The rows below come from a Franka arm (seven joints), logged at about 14 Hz.
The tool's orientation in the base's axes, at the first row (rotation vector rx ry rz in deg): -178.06, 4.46, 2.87
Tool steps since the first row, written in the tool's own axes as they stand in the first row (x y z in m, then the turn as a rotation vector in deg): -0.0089, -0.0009, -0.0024, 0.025, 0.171, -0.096; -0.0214, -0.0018, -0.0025, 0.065, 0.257, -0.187; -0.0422, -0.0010, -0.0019, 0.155, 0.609, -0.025; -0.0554, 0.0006, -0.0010, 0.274, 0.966, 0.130
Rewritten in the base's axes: -0.0088, 0.0013, 0.0027, 0.019, -0.175, 0.090; -0.0212, 0.0028, 0.0033, 0.058, -0.266, 0.177; -0.0420, 0.0030, 0.0033, 0.125, -0.616, 0.001; -0.0553, 0.0021, 0.0028, 0.221, -0.974, -0.169
